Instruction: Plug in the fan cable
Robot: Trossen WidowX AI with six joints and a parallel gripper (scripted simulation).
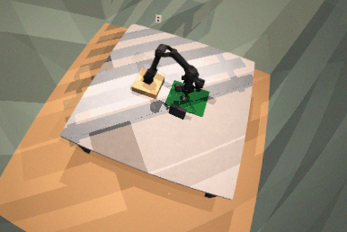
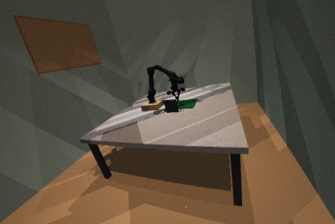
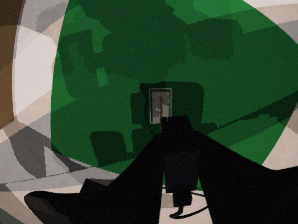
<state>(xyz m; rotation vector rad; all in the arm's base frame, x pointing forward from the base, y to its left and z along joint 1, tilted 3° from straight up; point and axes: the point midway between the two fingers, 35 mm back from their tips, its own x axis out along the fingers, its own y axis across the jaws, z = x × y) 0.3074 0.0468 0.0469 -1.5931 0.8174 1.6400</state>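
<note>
Right now my gripper tip is 10 mm past the four-pin fan header, 10 mm to the left of it and 70 mm above it. Round my gripper tip: black fan plug 10 mm above; green circuit board 20 mm ahead, 10 mm to the left, 80 mm below; black fan 20 mm ahead, 160 mm to the right, 10 mm below.
</note>
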